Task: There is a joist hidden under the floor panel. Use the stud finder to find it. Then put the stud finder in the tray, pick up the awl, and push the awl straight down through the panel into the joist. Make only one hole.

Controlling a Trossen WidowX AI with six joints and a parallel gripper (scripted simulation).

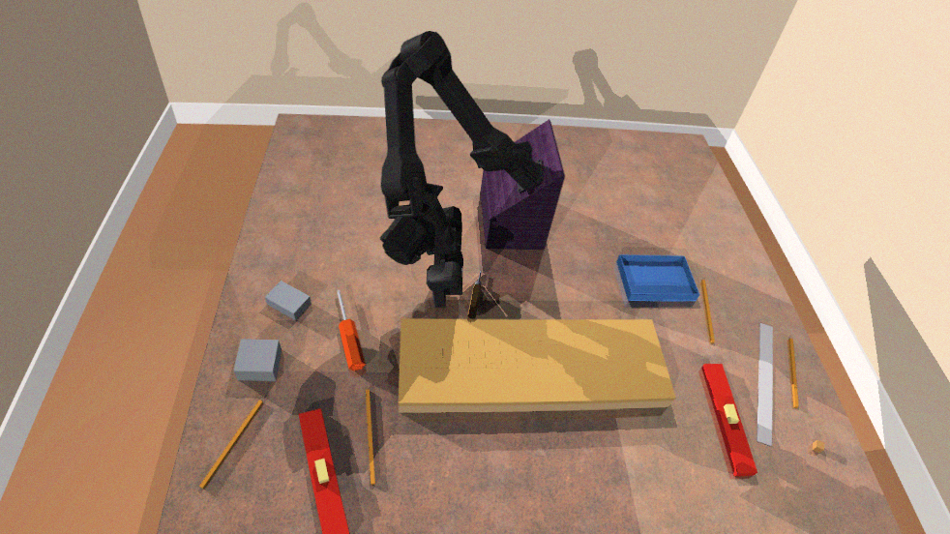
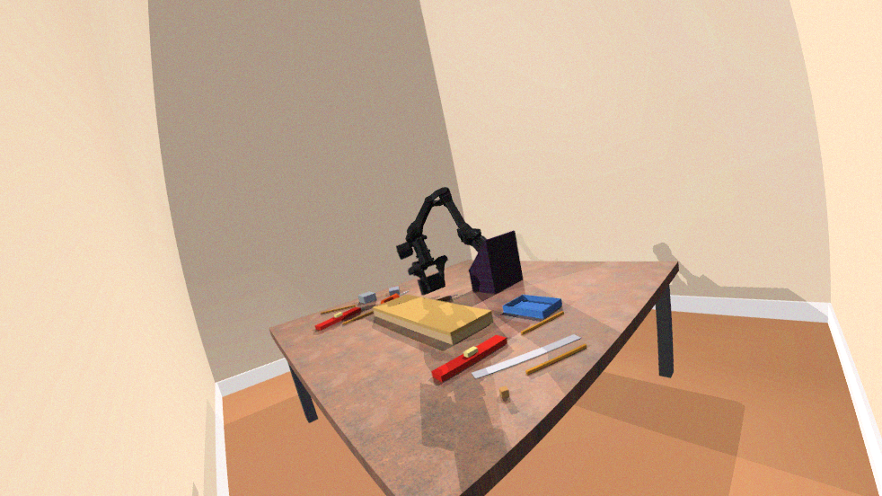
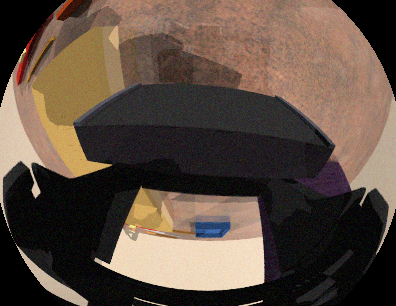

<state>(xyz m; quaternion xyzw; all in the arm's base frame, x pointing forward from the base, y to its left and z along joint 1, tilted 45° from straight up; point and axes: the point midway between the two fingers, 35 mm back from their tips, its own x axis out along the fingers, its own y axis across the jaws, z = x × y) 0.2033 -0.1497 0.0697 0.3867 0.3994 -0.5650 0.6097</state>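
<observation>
My gripper tip is 20 mm past the stud finder. Round my gripper tip: white strip 660 mm to the left, 170 mm ahead, 80 mm below; blue tray 460 mm to the left, 80 mm behind, 60 mm below; awl 70 mm below, 50 mm to the left, 20 mm behind.
</observation>
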